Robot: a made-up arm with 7 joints. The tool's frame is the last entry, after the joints.
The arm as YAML. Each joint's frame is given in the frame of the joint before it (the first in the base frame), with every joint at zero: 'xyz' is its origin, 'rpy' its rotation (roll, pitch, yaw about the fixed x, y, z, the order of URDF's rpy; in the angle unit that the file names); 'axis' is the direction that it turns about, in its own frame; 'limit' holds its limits. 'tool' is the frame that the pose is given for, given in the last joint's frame.
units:
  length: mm
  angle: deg
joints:
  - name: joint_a
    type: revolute
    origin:
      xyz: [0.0, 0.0, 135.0]
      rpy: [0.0, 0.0, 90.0]
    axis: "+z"
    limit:
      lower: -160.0
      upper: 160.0
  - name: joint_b
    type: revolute
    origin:
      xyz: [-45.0, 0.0, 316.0]
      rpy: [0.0, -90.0, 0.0]
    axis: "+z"
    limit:
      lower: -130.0
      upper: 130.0
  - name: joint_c
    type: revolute
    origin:
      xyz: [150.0, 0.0, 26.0]
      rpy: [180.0, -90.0, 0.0]
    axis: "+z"
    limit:
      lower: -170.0
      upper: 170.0
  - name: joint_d
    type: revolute
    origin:
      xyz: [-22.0, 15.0, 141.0]
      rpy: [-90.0, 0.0, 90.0]
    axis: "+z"
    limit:
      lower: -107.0
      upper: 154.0
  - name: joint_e
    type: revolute
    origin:
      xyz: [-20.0, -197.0, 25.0]
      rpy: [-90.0, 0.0, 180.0]
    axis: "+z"
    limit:
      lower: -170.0
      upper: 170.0
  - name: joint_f
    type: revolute
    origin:
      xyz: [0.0, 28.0, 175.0]
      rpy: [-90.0, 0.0, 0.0]
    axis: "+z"
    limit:
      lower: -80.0
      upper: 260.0
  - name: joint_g
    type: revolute
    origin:
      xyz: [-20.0, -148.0, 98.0]
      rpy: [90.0, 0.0, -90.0]
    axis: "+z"
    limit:
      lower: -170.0
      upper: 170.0
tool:
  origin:
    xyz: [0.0, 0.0, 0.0]
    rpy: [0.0, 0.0, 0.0]
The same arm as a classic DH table. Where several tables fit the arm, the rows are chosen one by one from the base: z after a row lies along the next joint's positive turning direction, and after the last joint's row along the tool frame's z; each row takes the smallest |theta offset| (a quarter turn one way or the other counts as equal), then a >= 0, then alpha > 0; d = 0 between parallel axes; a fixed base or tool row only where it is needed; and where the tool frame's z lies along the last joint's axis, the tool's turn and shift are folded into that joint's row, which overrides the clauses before.
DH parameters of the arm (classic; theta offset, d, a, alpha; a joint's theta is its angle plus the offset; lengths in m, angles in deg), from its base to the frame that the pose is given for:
joint_a: 0.00 0.4510 0.0000 90.00
joint_b: 0.00 0.0710 0.0000 -90.00
joint_c: 0.00 0.2910 0.0150 -90.00
joint_d: 0.00 0.0470 -0.0200 90.00
joint_e: 0.00 0.3720 0.0000 90.00
joint_f: 90.00 0.1260 0.1480 90.00
joint_g: 0.00 0.0200 0.0000 0.00
Joint limits (deg, base to tool): -160.00..160.00 -130.00..130.00 -170.00..170.00 -107.00..154.00 -170.00..170.00 -80.00..260.00 -170.00..170.00

